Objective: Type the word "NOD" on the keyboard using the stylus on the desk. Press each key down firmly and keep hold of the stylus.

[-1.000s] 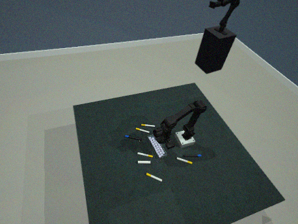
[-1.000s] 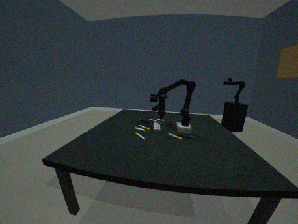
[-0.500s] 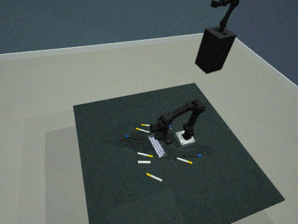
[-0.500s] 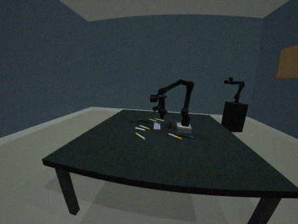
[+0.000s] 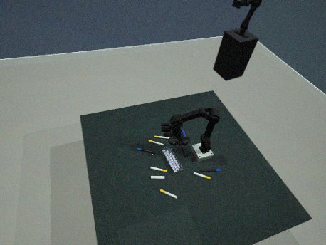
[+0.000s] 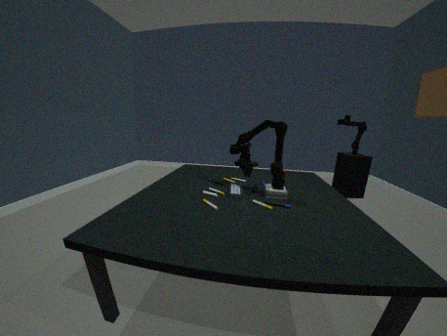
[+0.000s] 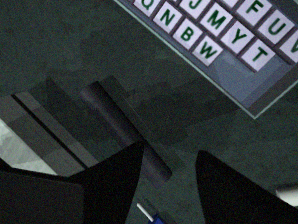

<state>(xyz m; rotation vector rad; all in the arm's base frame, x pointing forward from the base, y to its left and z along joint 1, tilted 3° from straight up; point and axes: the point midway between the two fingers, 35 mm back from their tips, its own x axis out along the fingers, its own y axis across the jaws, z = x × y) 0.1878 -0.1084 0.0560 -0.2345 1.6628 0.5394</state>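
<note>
Right now the blue stylus is 13 cm behind my gripper tip, 7 cm to the right of it and 7 cm below it. Round my gripper tip: thin white tip: 12 cm behind, 7 cm below, 4 cm to the right.
</note>
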